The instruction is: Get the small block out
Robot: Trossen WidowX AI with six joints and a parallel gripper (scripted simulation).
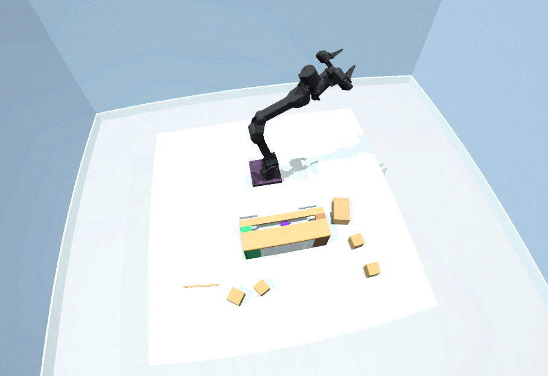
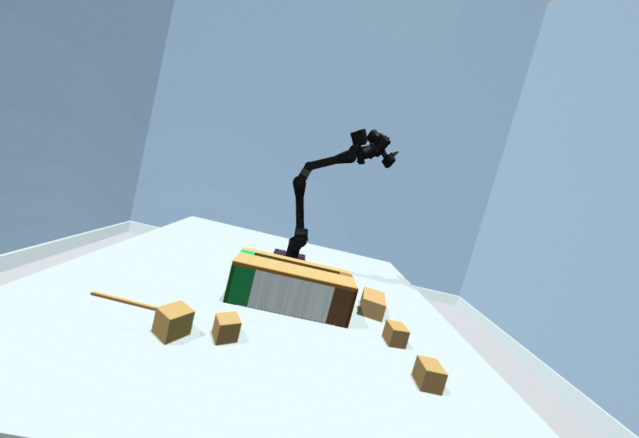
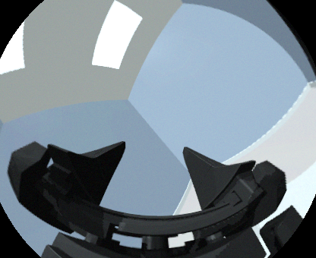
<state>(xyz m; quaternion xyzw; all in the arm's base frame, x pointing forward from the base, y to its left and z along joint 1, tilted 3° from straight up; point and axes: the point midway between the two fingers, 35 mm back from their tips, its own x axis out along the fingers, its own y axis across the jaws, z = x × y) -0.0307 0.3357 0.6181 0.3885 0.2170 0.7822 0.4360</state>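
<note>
Right now the box is 340 mm ahead of my gripper tip, 380 mm to the right of it and 600 mm below it. From my gripper tip the other things lie so: purple block 350 mm ahead, 370 mm to the right, 580 mm below; then thin wooden stick 490 mm ahead, 810 mm to the right, 660 mm below; then tan block 340 mm ahead, 70 mm to the right, 630 mm below.
</note>
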